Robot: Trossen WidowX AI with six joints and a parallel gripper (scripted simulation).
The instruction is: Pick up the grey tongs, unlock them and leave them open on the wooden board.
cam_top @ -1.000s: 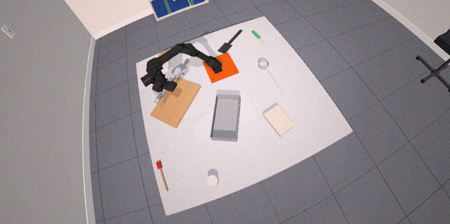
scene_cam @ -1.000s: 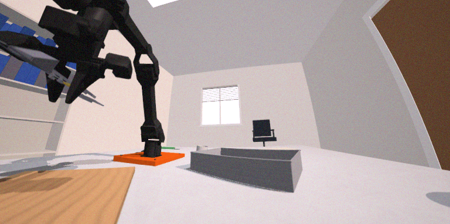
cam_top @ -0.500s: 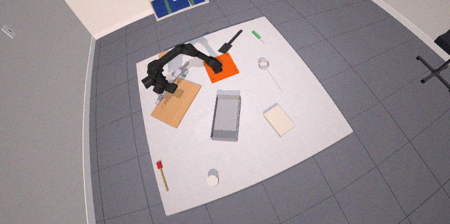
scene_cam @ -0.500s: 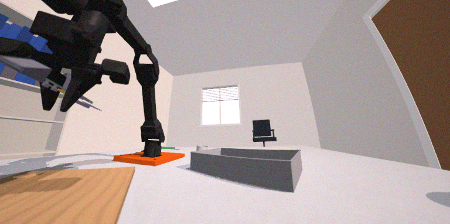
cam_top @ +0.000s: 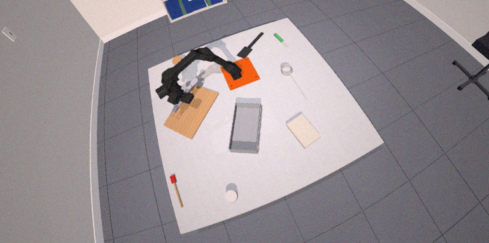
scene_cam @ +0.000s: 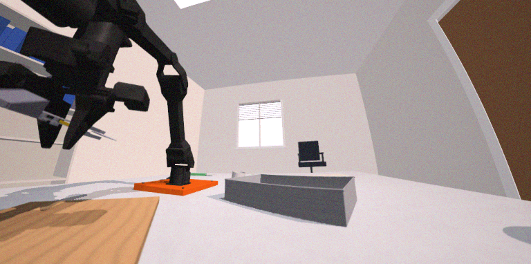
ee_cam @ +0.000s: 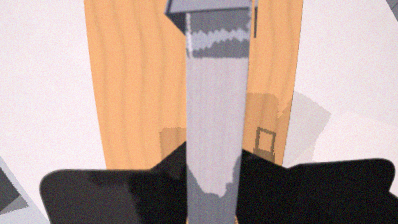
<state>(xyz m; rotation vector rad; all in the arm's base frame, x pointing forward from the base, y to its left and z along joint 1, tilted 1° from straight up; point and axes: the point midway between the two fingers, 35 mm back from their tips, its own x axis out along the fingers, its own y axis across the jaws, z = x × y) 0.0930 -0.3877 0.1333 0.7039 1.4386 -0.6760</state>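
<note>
Right now my gripper tip is 11 cm above the wooden board and 1 cm to the right of it. From my gripper tip the other things lie so: tan jar: 45 cm behind, 8 cm below, 4 cm to the left; then spatula: 61 cm to the left, 33 cm behind, 11 cm below; then grey roasting tin: 30 cm ahead, 28 cm to the left, 9 cm below.
</note>
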